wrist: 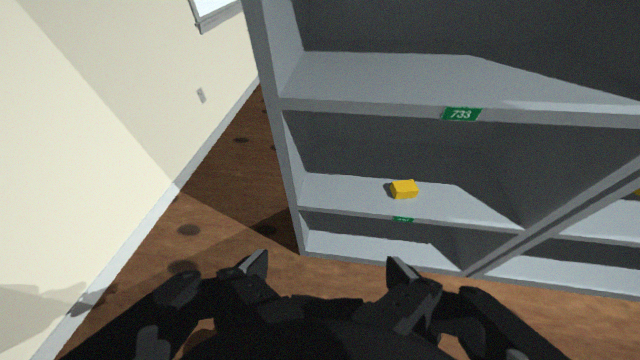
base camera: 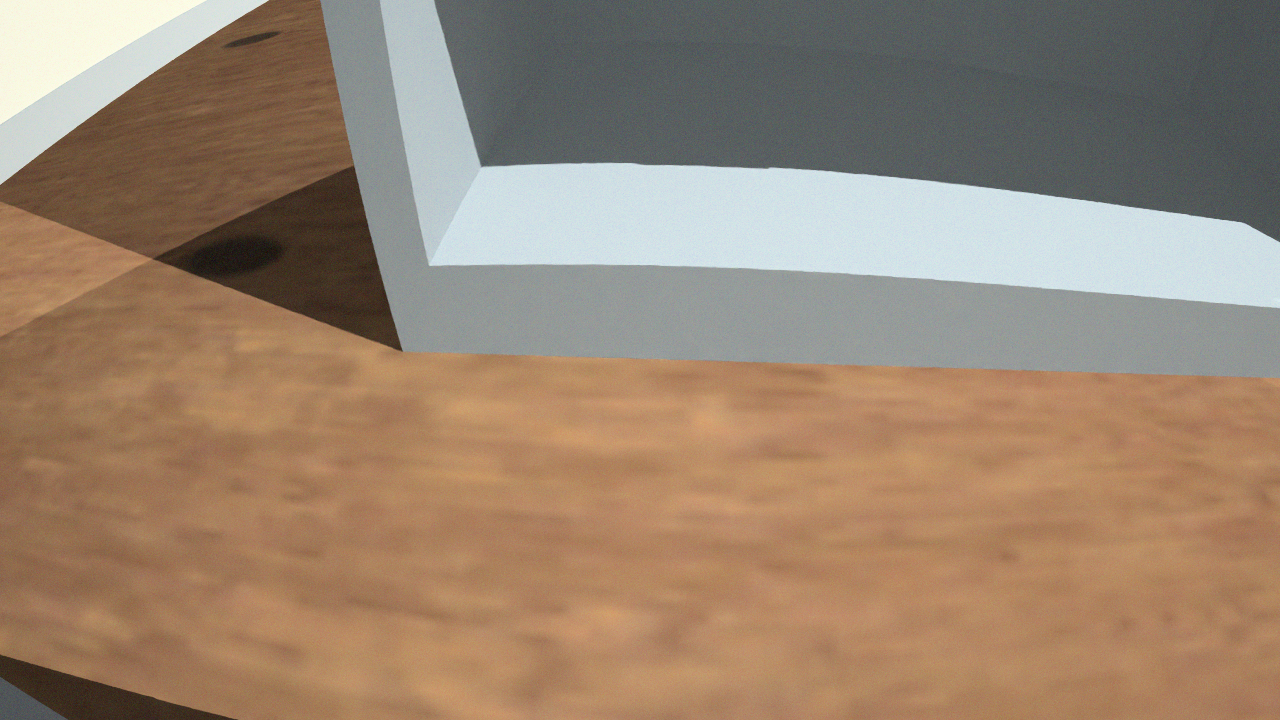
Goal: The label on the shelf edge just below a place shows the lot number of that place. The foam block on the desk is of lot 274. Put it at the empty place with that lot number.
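Places are measured from the arm's base along level axes (x down, y left, z ahead), in metres.
Pixels of known places: gripper, fingertip midpoint: (wrist: 326, 266).
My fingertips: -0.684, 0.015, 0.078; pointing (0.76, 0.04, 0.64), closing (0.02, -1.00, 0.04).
Observation:
Behind a point stands the place of what it marks, as x, y, z.
My gripper (wrist: 326, 266) @(-0.684, 0.015, 0.078) is open and empty in the lower middle of the wrist view, in front of the grey shelf unit (base camera: 380, 179) @(0.253, 0.180, 0.495) (wrist: 287, 165) @(-0.363, 0.169, 0.495). A green label (wrist: 461, 114) @(-0.576, -0.261, 0.472) on an upper shelf edge reads 733; no object shows on the part of that shelf in view. A yellow block (wrist: 404, 189) @(-0.182, -0.264, 0.574) lies on the shelf below. The green label (wrist: 403, 219) @(-0.121, -0.259, 0.473) under that block is too small and slanted to read. The desk and the foam block of lot 274 do not show in either view.
A second grey bay stands to the right, with part of a yellow thing (wrist: 637, 192) @(-0.146, -1.185, 0.658) at the picture's edge. A cream wall (wrist: 90, 125) @(-0.265, 1.209, 0.793) with a white baseboard (wrist: 145, 215) @(0.305, 1.215, 0.637) runs along the left. The wooden floor (base camera: 626, 501) @(0.397, 0.028, 0.369) (wrist: 225, 200) @(0.397, 0.805, 0.853) lies before and beside the shelf unit.

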